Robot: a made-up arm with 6 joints.
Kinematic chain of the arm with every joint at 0, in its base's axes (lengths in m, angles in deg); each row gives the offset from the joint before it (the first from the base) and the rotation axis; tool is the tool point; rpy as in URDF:
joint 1: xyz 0 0 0.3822 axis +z
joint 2: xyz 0 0 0 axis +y
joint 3: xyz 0.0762 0 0.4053 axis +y
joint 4: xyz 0.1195 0 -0.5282 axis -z
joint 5: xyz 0 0 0 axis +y
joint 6: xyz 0.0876 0 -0.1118 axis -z
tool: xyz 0 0 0 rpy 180 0 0
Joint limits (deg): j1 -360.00..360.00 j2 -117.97..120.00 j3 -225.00..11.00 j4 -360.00..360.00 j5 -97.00..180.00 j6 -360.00..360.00
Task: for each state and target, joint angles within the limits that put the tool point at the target. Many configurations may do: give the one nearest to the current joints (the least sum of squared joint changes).
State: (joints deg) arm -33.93 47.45 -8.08 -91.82 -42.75 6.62
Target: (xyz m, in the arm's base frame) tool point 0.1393 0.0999 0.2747
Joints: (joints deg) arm -14.41 12.84 5.09 -99.34 -72.25 6.62
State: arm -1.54 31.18 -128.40 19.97 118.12 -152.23
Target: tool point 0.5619 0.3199 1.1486
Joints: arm 24.68 18.32 -149.60 27.46 96.98 -152.23
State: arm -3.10 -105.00 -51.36 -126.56 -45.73 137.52
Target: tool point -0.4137 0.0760 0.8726
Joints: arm 5.54 -109.40 -66.09 -124.40 -42.41 137.52
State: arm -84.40 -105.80 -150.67 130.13 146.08 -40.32
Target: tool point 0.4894 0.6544 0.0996
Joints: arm -120.70 -106.07 -172.53 125.26 169.68 -40.32
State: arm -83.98 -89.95 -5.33 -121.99 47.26 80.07
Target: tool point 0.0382 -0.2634 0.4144
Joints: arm -89.03 -88.52 11.00 -130.15 19.98 80.07
